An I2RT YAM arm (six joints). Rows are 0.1 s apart.
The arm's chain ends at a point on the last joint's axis. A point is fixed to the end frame.
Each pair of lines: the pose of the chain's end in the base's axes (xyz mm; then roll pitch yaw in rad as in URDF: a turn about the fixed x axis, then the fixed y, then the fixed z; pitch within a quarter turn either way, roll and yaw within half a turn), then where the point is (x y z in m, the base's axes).
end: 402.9, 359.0, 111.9, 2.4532, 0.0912, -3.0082
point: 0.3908 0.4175 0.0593
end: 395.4, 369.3, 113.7, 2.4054, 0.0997, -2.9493
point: 0.3796 0.4294 0.0640
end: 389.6, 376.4, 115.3, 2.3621, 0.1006, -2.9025
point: 0.3702 0.4376 0.0683
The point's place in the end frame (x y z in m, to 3 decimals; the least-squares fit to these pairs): 0.009 0.013 0.078
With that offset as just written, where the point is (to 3 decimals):
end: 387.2, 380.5, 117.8, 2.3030, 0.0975, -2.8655
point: 0.364 0.443 0.075
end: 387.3, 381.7, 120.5, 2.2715, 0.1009, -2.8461
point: 0.363 0.445 0.079
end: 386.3, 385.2, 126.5, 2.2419, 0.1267, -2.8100
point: 0.360 0.449 0.087
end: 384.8, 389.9, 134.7, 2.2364, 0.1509, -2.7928
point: 0.358 0.454 0.096
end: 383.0, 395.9, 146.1, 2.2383, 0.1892, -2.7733
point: 0.356 0.460 0.107
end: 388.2, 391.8, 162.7, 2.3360, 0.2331, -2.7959
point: 0.368 0.454 0.117
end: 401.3, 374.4, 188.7, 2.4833, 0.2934, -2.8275
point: 0.390 0.432 0.135
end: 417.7, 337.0, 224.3, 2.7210, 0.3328, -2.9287
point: 0.421 0.382 0.159
